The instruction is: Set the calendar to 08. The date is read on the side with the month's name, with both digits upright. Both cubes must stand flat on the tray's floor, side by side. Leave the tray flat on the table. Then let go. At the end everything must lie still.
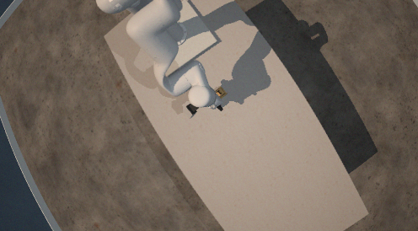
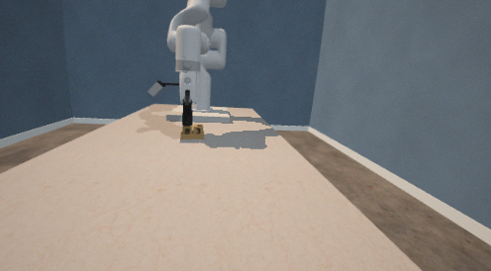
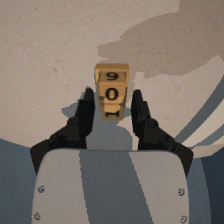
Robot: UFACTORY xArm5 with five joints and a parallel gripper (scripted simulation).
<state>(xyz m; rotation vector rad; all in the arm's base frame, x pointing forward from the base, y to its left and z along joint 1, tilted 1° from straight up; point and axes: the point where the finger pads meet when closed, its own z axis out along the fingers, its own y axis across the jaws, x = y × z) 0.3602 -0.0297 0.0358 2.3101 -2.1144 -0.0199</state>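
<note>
The wooden calendar tray lies 6 cm below my hand and 2 cm to the left of it.
</note>
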